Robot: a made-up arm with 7 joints.
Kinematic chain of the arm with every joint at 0, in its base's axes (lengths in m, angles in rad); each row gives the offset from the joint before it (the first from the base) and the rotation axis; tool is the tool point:
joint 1: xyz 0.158 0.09 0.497 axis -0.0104 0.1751 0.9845
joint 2: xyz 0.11 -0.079 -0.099 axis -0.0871 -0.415 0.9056
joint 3: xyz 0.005 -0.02 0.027 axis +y
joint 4: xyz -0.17 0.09 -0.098 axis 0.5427 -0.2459 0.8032
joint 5: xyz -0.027 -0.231 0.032 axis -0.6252 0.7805 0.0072
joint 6: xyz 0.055 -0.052 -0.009 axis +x
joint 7: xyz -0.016 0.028 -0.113 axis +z
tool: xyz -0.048 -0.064 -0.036
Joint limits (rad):
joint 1: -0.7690..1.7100
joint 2: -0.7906..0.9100
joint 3: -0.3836..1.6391
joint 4: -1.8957..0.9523
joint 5: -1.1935..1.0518
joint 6: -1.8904..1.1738
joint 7: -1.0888..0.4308
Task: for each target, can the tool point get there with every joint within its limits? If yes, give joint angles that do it. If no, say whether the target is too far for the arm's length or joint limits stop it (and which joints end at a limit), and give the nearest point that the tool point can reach.
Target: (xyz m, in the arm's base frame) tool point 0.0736 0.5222 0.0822
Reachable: no: joint limits stop it (at a limit: joint 1, joint 2, joint 4, joint 7) | nearest point 0.1081 0.4579 0.1481 | short by 0.098 m
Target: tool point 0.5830 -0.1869 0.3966
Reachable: yes | joints 0.6803 0.7600 0.8804 0.1875 -0.4358 -1.4611 -0.0352
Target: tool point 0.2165 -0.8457 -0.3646
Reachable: no: too far | nearest point 0.1890 -0.4041 0.1661 | short by 0.691 m
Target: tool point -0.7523 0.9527 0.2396
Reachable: no: too far | nearest point -0.1819 0.3378 0.3588 | short by 0.847 m
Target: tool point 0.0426 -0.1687 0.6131
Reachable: yes | joints 0.7793 0.4511 0.6499 -1.5846 0.2539 0.4865 -0.8955
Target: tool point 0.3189 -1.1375 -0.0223
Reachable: no: too far | nearest point 0.2282 -0.4494 0.2342 | short by 0.740 m
